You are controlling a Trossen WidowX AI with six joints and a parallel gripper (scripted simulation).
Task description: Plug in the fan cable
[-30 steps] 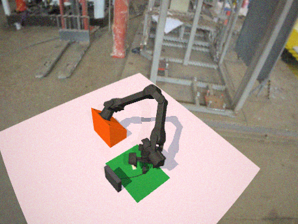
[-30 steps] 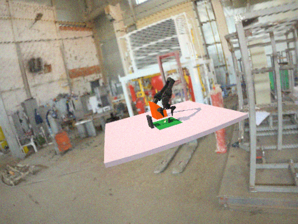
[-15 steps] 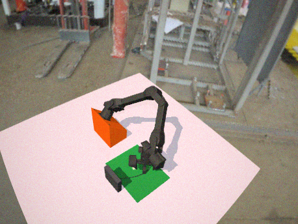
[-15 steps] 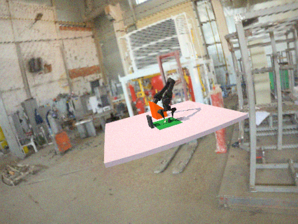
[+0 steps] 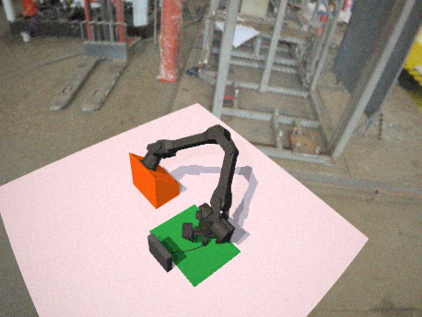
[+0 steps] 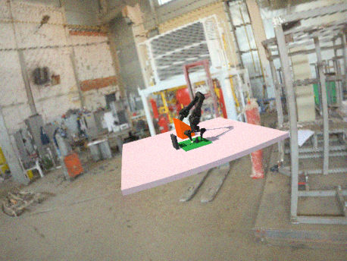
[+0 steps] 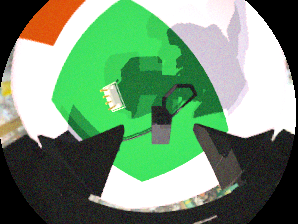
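Right now my gripper tip is 1 cm past the dark plug. Also, from my gripper tip: green board (4 cm below, 3 cm behind, 2 cm to the right); then black fan (18 cm to the right, 5 cm behind, 4 cm above); then four-pin fan header (7 cm behind, 2 cm to the right, 2 cm below).
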